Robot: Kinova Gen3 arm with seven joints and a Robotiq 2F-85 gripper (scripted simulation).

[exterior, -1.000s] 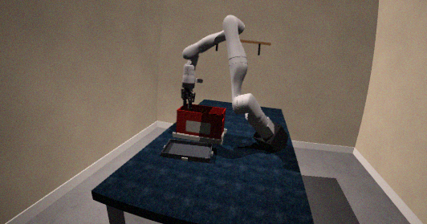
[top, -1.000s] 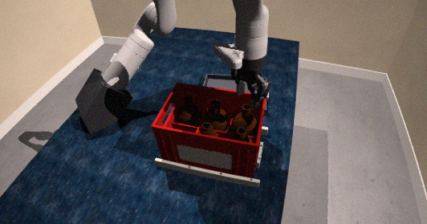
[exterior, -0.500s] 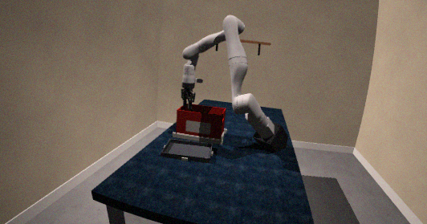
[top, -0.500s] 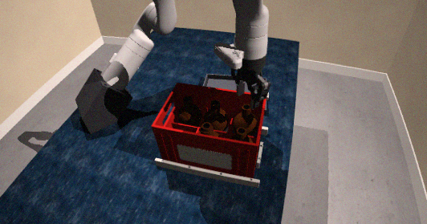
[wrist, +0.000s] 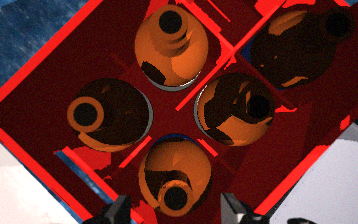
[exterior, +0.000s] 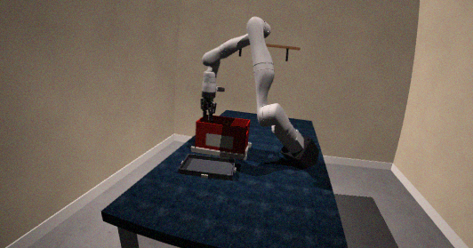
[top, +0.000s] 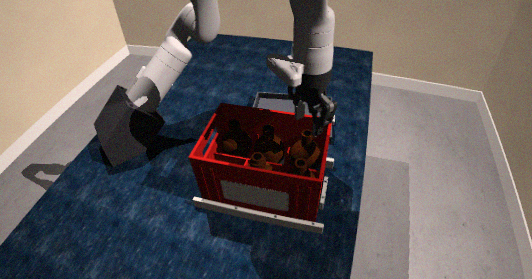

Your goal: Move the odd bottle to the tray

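The crate is 11 cm below my hand, 7 cm to the right of it and 7 cm behind it. Round my hand: grey tray (19 cm to the left, 19 cm below, 15 cm behind).
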